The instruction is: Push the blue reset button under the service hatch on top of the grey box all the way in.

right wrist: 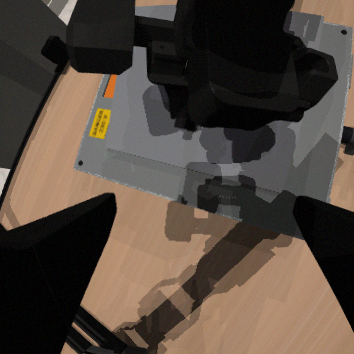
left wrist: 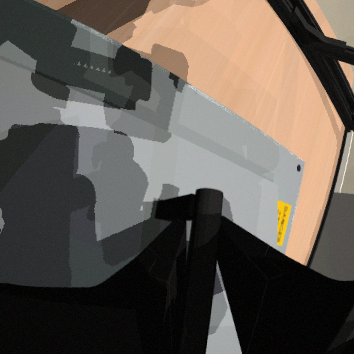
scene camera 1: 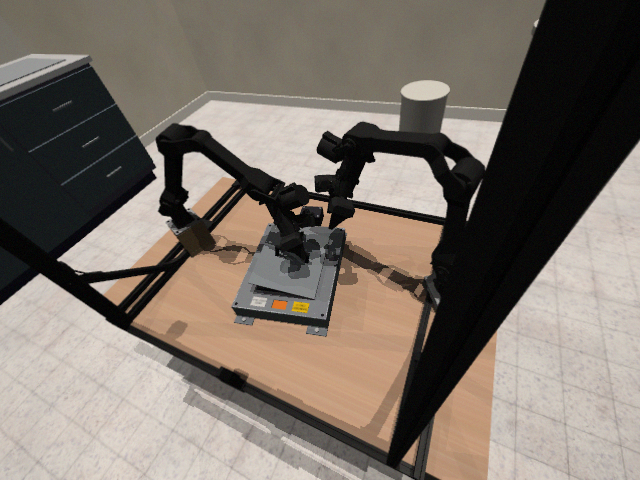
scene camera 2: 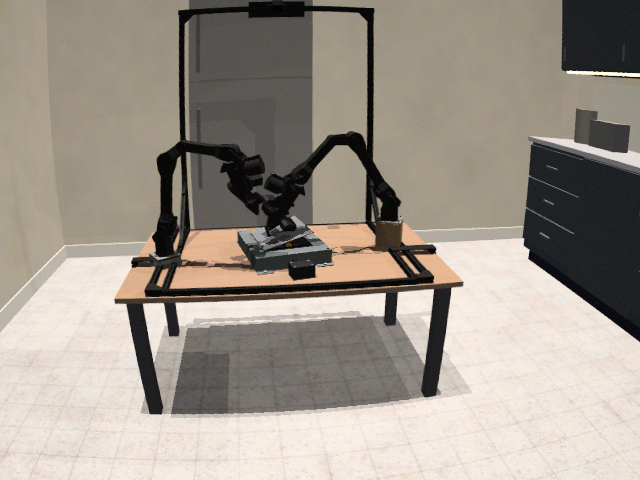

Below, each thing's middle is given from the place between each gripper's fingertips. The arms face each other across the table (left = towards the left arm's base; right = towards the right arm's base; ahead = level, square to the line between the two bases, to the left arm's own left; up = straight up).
My right hand is 70 mm past the service hatch [scene camera 1: 284, 271], 110 mm to the right of it and 110 mm above it.
Right now the service hatch is 50 mm to the left of my left hand and 10 mm below it.
